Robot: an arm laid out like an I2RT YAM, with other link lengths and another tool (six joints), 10 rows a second.
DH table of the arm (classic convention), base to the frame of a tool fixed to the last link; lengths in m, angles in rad. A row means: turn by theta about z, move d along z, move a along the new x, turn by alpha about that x. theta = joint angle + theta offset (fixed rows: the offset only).
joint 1: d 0.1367  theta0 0  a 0.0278  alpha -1.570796
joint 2: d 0  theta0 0  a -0.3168  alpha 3.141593
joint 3: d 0  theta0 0.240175  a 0.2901  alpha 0
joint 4: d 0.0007  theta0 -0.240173  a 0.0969  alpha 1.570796
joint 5: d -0.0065  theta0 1.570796  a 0  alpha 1.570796
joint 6: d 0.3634  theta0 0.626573  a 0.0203  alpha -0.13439
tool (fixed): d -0.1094  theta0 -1.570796  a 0  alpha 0
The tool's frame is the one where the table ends.
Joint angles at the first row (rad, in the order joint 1, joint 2, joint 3, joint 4, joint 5, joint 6):
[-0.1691 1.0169 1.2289 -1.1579 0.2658 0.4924]
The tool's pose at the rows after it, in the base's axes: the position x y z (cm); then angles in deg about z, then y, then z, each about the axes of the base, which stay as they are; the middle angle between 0 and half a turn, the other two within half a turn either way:
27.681 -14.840 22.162 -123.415 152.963 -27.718
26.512 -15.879 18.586 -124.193 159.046 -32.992
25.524 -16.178 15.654 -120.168 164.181 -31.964
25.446 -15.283 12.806 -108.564 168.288 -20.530
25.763 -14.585 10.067 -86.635 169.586 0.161
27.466 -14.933 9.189 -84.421 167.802 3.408
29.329 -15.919 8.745 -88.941 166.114 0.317
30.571 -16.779 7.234 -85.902 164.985 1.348
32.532 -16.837 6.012 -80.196 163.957 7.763
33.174 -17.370 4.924 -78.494 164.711 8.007
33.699 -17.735 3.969 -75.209 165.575 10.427
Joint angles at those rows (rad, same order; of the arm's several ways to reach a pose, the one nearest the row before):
[-0.2285 1.0690 1.2088 -1.2039 0.2409 0.5809]
[-0.2808 1.1416 1.1751 -1.2097 0.2316 0.6167]
[-0.3375 1.1960 1.1452 -1.2081 0.1873 0.6247]
[-0.3606 1.2438 1.1071 -1.1863 0.1268 0.6152]
[-0.3943 1.2832 1.0580 -1.1338 0.0571 0.6120]
[-0.4034 1.3088 1.0416 -1.0658 0.0315 0.5892]
[-0.4106 1.3381 1.0377 -0.9974 0.0274 0.5592]
[-0.4315 1.3811 1.0165 -0.9213 0.0113 0.5768]
[-0.4355 1.4423 1.0257 -0.8669 -0.0251 0.5666]
[-0.4375 1.4927 1.0369 -0.8426 -0.0185 0.5880]
[-0.4414 1.5420 1.0558 -0.8327 -0.0196 0.5979]

